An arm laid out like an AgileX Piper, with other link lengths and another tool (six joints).
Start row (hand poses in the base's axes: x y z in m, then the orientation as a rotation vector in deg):
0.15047 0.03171 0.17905 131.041 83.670 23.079
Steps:
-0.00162 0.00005 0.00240 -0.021 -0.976 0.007
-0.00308 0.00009 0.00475 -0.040 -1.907 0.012
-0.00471 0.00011 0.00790 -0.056 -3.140 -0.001
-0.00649 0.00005 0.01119 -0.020 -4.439 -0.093
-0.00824 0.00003 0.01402 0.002 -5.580 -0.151
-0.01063 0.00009 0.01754 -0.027 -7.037 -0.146
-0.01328 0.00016 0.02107 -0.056 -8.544 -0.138
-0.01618 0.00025 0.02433 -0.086 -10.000 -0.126
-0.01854 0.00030 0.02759 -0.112 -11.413 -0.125
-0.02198 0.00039 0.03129 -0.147 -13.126 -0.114
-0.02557 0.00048 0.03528 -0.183 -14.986 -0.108
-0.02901 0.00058 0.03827 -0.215 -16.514 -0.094
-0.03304 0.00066 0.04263 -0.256 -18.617 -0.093
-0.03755 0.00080 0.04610 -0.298 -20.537 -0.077
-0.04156 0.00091 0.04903 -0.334 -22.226 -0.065
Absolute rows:
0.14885 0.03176 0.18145 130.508 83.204 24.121
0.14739 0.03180 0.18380 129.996 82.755 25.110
0.14576 0.03182 0.18695 129.329 82.135 26.412
0.14398 0.03176 0.19024 128.708 81.389 27.793
0.14223 0.03174 0.19307 128.132 80.756 28.996
0.13984 0.03180 0.19659 127.292 80.031 30.494
0.13719 0.03187 0.20012 126.411 79.277 32.030
0.13429 0.03196 0.20338 125.543 78.548 33.499
0.13193 0.03201 0.20664 124.700 77.823 34.910
0.12849 0.03210 0.21034 123.655 76.949 36.603
0.12490 0.03219 0.21433 122.509 75.984 38.418
0.12146 0.03229 0.21732 121.547 75.195 39.891
0.11743 0.03237 0.22168 120.218 74.079 41.891
0.11292 0.03251 0.22515 118.974 73.068 43.691
0.10891 0.03262 0.22808 117.867 72.169 45.254

